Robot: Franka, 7 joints.
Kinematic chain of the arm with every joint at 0, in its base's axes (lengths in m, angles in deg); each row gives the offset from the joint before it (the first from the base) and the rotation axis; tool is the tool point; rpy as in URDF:
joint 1: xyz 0 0 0.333 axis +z
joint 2: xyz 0 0 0 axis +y
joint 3: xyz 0 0 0.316 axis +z
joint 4: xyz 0.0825 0 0 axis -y
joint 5: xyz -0.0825 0 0.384 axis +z
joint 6: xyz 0 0 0 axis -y
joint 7: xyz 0.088 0 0 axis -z
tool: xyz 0 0 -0.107 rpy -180 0 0
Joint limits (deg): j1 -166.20..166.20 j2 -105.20..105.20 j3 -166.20..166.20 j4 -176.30..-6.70 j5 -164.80..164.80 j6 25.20..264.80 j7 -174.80..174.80
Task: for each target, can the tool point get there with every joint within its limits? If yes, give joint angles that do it. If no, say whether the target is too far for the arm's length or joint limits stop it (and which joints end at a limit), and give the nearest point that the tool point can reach.
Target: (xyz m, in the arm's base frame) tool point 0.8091 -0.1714 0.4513
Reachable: yes | joints -21.41 59.28 20.14 -34.72 24.17 120.98 -27.54
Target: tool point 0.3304 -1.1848 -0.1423
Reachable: no: too far | nearest point 0.2150 -0.7708 0.0238 | short by 0.461 m
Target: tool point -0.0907 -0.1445 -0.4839
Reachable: no: joint limits stop it (at a limit: joint 2) | nearest point -0.1027 -0.1636 -0.3531 | short by 0.133 m
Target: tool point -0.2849 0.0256 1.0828
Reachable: yes | joints 13.80 -36.61 8.35 -44.32 -26.63 210.84 -12.19
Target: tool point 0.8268 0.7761 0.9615
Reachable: no: too far | nearest point 0.5471 0.5135 0.7489 | short by 0.439 m
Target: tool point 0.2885 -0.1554 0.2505
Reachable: yes | joints -48.88 7.77 3.74 -144.98 -133.90 211.54 -99.03
